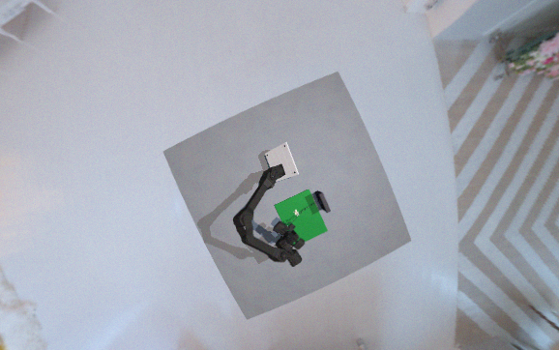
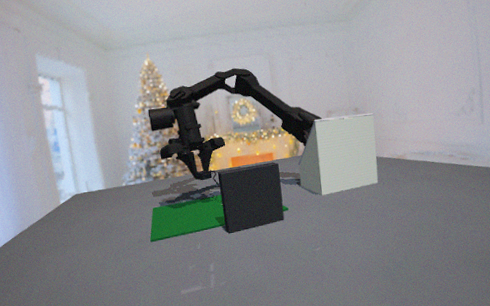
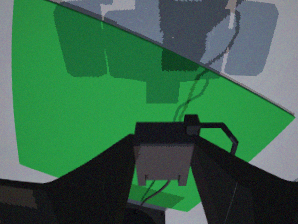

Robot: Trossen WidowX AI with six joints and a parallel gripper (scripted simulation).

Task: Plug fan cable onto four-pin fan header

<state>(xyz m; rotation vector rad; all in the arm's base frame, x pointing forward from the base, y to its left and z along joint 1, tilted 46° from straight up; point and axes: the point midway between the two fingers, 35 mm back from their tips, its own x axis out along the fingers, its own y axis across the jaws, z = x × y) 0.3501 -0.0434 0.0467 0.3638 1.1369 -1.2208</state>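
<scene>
Now: gripper tip 1 cm to the right of the black fan plug. From my gripper tip the other things lie so: black fan 23 cm to the left, 8 cm behind, 2 cm below; board 9 cm to the left, 9 cm below, 1 cm behind; white four-pin fan header 8 cm below, 7 cm to the left, 6 cm behind.
</scene>
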